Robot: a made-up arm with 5 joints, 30 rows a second.
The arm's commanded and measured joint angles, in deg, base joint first. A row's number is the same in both.
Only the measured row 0 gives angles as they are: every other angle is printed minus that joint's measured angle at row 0.
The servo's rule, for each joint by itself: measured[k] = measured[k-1] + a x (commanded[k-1-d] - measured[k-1]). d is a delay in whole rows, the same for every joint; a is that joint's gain. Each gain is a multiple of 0.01, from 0.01 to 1. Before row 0 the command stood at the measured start. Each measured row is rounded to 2 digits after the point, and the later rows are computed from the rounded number. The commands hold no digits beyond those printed.
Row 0, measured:
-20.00 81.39 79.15 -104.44 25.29
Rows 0 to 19, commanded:
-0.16 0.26 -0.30 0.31 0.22
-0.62 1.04 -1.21 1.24 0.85
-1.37 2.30 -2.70 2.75 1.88
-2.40 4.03 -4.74 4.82 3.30
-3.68 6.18 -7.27 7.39 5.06
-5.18 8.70 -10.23 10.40 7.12
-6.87 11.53 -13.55 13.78 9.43
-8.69 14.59 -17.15 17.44 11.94
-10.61 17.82 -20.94 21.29 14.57
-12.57 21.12 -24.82 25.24 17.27
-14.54 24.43 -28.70 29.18 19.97
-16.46 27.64 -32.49 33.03 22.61
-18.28 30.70 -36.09 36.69 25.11
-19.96 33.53 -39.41 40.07 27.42
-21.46 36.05 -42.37 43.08 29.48
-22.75 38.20 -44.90 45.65 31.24
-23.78 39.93 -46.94 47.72 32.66
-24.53 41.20 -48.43 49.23 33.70
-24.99 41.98 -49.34 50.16 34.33
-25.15 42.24 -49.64 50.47 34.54
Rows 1 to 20, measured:
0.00 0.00 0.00 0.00 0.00
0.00 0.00 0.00 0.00 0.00
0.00 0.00 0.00 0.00 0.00
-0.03 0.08 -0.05 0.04 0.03
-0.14 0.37 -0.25 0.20 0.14
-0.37 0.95 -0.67 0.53 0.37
-0.76 1.87 -1.36 1.09 0.75
-1.31 3.16 -2.36 1.91 1.31
-2.05 4.82 -3.70 3.01 2.07
-2.97 6.83 -5.37 4.41 3.03
-4.06 9.16 -7.37 6.10 4.19
-5.30 11.76 -9.68 8.07 5.54
-6.68 14.57 -12.25 10.30 7.06
-8.17 17.53 -15.05 12.75 8.74
-9.75 20.56 -18.01 15.39 10.54
-11.37 23.60 -21.08 18.16 12.43
-13.00 26.58 -24.20 21.01 14.38
-14.61 29.42 -27.29 23.88 16.34
-16.16 32.05 -30.28 26.71 18.28
-17.61 34.41 -33.11 29.44 20.15
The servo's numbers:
d 3
a 0.19 0.30 0.17 0.13 0.13

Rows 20 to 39, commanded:
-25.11 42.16 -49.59 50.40 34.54
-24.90 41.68 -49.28 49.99 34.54
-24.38 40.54 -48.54 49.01 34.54
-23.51 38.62 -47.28 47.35 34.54
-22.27 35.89 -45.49 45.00 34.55
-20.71 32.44 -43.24 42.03 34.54
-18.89 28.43 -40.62 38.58 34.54
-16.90 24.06 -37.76 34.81 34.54
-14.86 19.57 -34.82 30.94 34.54
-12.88 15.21 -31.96 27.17 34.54
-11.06 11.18 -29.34 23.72 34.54
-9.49 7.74 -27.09 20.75 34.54
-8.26 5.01 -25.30 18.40 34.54
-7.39 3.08 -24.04 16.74 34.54
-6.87 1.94 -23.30 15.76 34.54
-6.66 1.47 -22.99 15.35 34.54
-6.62 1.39 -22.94 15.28 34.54
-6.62 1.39 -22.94 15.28 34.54
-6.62 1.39 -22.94 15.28 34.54
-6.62 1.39 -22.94 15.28 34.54
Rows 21 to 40, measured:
-18.92 36.45 -35.71 32.01 21.91
-20.07 38.11 -38.03 34.37 23.52
-21.04 39.35 -40.00 36.46 24.95
-21.81 40.19 -41.63 38.27 26.20
-22.40 40.64 -42.93 39.79 27.28
-22.78 40.61 -43.88 40.99 28.22
-22.92 40.01 -44.46 41.82 29.04
-22.80 38.77 -44.64 42.23 29.76
-22.40 36.87 -44.40 42.20 30.38
-21.73 34.34 -43.76 41.73 30.92
-20.81 31.26 -42.74 40.83 31.39
-19.68 27.75 -41.39 39.54 31.80
-18.39 23.99 -39.79 37.93 32.16
-17.00 20.15 -38.01 36.08 32.47
-15.57 16.43 -36.15 34.09 32.74
-14.18 13.00 -34.31 32.05 32.97
-12.89 10.02 -32.56 30.06 33.17
-11.75 7.60 -30.99 28.20 33.35
-10.78 5.76 -29.63 26.53 33.50
-9.99 4.45 -28.49 25.07 33.64

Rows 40 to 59, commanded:
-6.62 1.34 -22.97 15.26 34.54
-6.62 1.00 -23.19 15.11 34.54
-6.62 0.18 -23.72 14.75 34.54
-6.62 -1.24 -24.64 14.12 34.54
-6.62 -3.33 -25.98 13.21 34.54
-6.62 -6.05 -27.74 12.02 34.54
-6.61 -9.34 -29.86 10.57 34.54
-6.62 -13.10 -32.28 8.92 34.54
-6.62 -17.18 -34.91 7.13 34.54
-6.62 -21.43 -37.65 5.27 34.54
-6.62 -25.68 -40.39 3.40 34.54
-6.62 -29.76 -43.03 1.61 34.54
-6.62 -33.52 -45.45 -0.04 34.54
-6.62 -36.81 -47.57 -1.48 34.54
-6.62 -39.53 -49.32 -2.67 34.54
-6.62 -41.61 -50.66 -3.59 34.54
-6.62 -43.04 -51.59 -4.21 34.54
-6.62 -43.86 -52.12 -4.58 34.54
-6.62 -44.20 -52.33 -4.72 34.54
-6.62 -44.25 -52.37 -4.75 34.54
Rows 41 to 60, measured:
-9.35 3.53 -27.55 23.80 33.76
-8.83 2.89 -26.77 22.69 33.86
-8.41 2.44 -26.12 21.73 33.95
-8.07 2.11 -25.58 20.89 34.03
-7.79 1.78 -25.17 20.14 34.10
-7.57 1.30 -24.92 19.44 34.16
-7.39 0.54 -24.87 18.75 34.21
-7.24 -0.62 -25.06 18.03 34.25
-7.12 -2.25 -25.52 17.25 34.29
-7.02 -4.38 -26.26 16.38 34.32
-6.94 -7.00 -27.28 15.41 34.35
-6.88 -10.05 -28.58 14.33 34.37
-6.83 -13.46 -30.12 13.15 34.39
-6.79 -17.13 -31.87 11.88 34.41
-6.76 -20.92 -33.77 10.54 34.43
-6.73 -24.70 -35.76 9.16 34.44
-6.71 -28.33 -37.77 7.78 34.45
-6.69 -31.69 -39.73 6.42 34.46
-6.68 -34.67 -41.59 5.12 34.47
-6.67 -37.18 -43.29 3.91 34.48

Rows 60 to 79, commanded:
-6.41 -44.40 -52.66 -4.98 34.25
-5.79 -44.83 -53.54 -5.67 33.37
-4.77 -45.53 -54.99 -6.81 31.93
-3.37 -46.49 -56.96 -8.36 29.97
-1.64 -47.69 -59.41 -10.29 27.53
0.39 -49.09 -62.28 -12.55 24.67
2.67 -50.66 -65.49 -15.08 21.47
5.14 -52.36 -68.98 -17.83 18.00
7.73 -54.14 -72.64 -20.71 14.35
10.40 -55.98 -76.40 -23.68 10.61
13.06 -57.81 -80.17 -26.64 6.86
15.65 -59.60 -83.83 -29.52 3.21
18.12 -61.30 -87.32 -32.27 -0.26
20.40 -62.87 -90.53 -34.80 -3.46
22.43 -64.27 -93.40 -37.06 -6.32
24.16 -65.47 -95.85 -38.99 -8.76
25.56 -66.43 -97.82 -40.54 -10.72
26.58 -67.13 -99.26 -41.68 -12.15
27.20 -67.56 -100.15 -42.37 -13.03
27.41 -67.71 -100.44 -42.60 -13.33
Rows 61 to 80, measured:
-6.66 -39.18 -44.79 2.81 34.49
-6.65 -40.69 -46.07 1.83 34.50
-6.64 -41.76 -47.14 0.97 34.51
-6.60 -42.55 -48.08 0.20 34.48
-6.45 -43.23 -49.01 -0.56 34.34
-6.13 -43.92 -50.03 -1.37 34.03
-5.61 -44.69 -51.21 -2.28 33.50
-4.86 -45.59 -52.60 -3.32 32.72
-3.86 -46.64 -54.25 -4.52 31.67
-2.62 -47.85 -56.16 -5.89 30.34
-1.15 -49.20 -58.34 -7.44 28.74
0.54 -50.68 -60.77 -9.17 26.87
2.41 -52.27 -63.43 -11.06 24.76
4.43 -53.93 -66.28 -13.09 22.43
6.56 -55.63 -69.26 -15.23 19.93
8.76 -57.33 -72.33 -17.45 17.31
10.97 -58.99 -75.42 -19.71 14.61
13.15 -60.57 -78.48 -21.97 11.89
15.24 -62.04 -81.43 -24.18 9.21
17.20 -63.36 -84.22 -26.31 6.62

